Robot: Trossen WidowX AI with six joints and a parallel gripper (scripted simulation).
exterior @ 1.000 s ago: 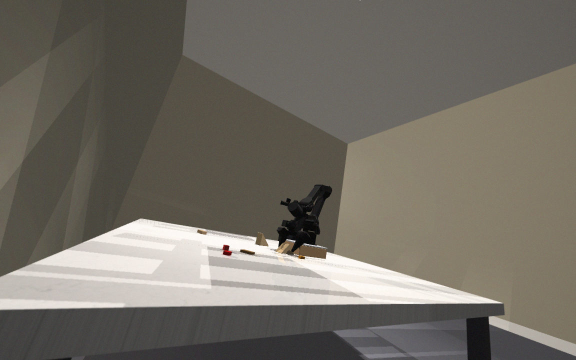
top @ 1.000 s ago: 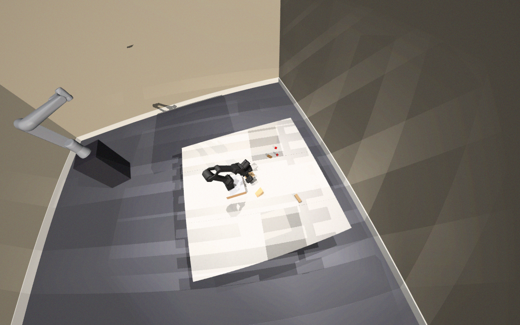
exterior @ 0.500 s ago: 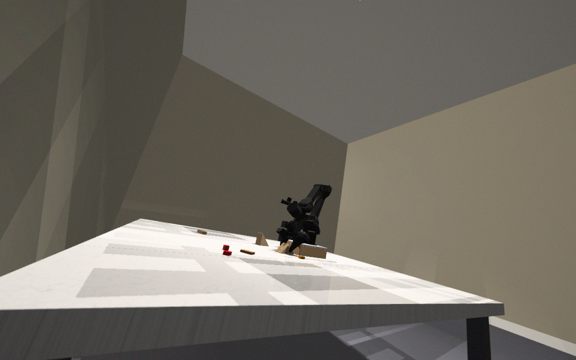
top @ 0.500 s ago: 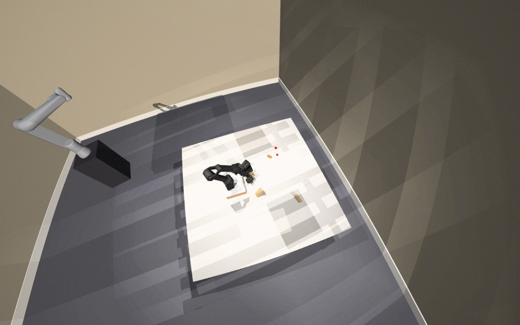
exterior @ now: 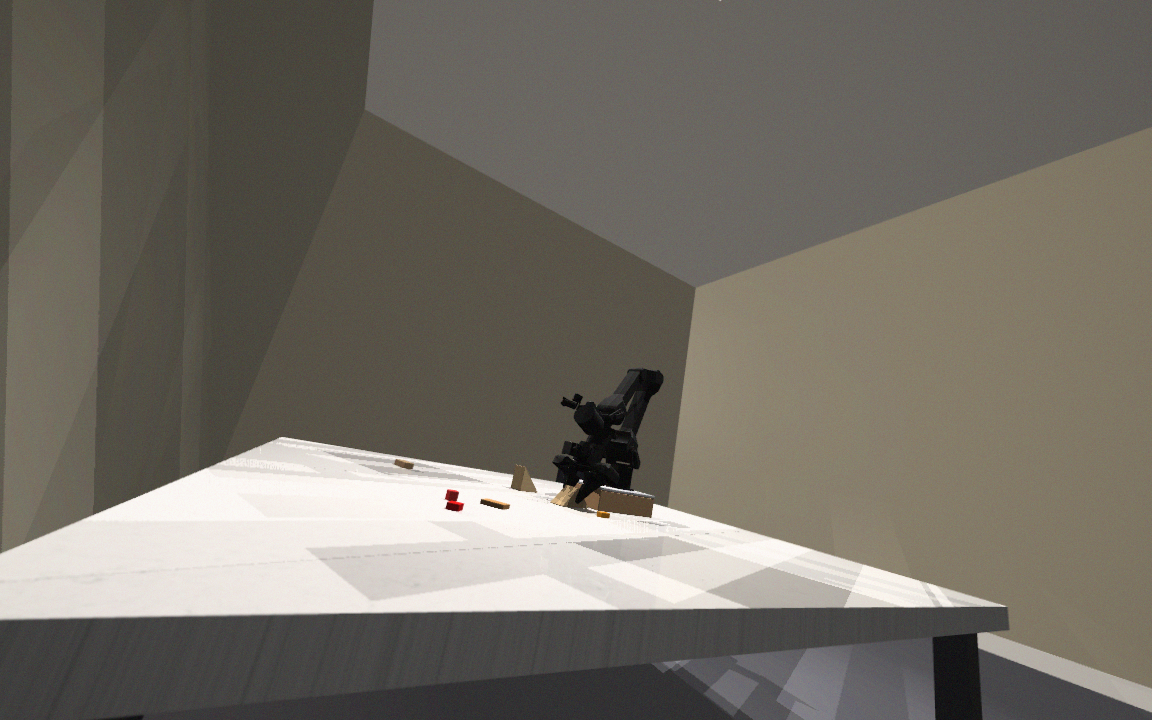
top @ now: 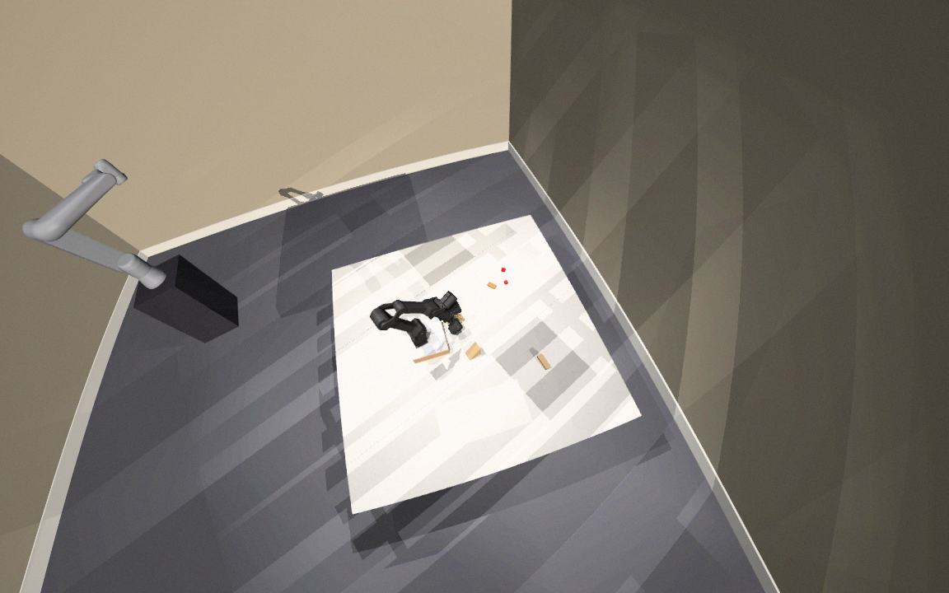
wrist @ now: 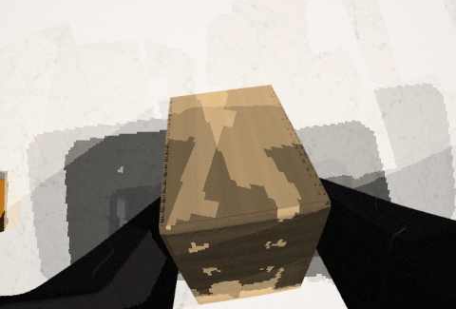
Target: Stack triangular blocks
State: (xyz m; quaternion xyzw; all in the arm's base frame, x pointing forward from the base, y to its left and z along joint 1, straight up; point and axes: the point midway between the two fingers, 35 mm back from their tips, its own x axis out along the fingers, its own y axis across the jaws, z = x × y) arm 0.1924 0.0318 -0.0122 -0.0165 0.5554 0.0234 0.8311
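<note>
Now: gripper tip 110 mm to the right of the orange bit and 10 mm above it.
</note>
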